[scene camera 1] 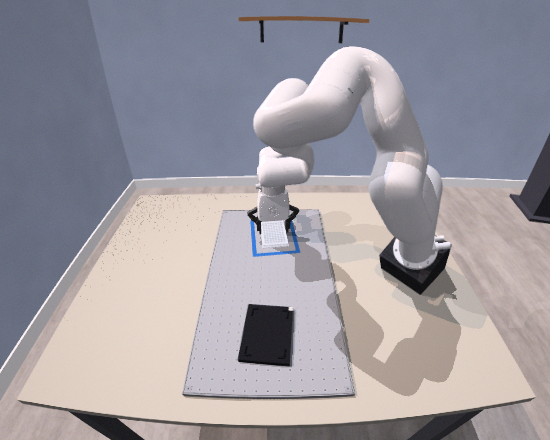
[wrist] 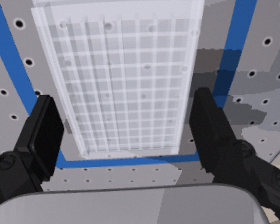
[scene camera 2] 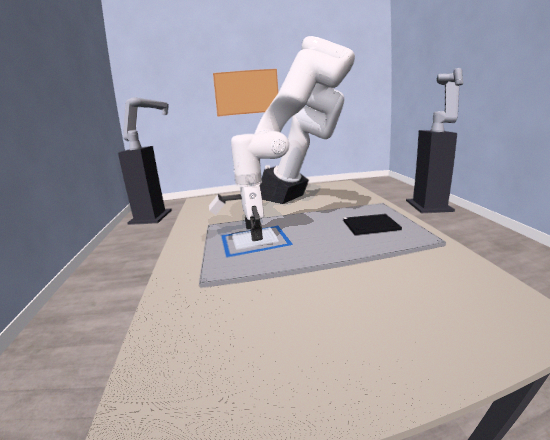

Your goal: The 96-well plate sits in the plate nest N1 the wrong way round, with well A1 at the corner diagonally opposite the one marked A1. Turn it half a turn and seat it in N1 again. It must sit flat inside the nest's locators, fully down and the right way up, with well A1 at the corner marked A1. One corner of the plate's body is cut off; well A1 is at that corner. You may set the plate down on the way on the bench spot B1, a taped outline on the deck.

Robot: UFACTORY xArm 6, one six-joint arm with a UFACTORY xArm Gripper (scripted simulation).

Labels:
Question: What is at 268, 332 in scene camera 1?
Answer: A black plate nest N1.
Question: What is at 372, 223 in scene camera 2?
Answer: A black plate nest N1.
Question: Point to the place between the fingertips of my gripper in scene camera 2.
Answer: At 254, 234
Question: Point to a 96-well plate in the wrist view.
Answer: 120, 118

